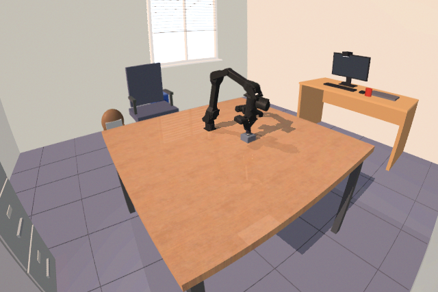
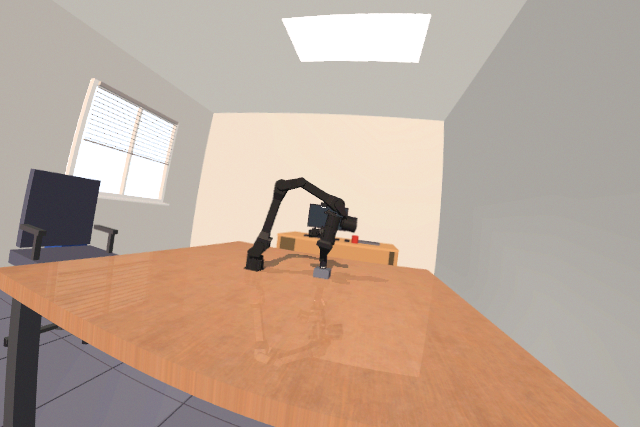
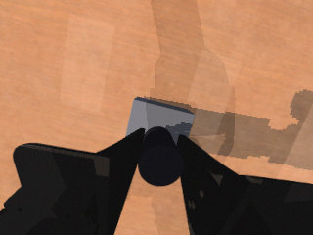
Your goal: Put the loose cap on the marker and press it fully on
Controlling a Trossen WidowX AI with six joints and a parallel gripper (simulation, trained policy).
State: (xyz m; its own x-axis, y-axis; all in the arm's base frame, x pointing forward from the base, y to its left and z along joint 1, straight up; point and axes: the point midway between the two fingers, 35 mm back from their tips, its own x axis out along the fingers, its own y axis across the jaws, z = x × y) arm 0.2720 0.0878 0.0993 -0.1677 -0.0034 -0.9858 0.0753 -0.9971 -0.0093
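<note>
Now: gripper tip 10 mm short of the dark cap and 10 mm below it. The rest, counted from my gripper tip: grey holder block: 10 mm ahead, 50 mm below.
</note>
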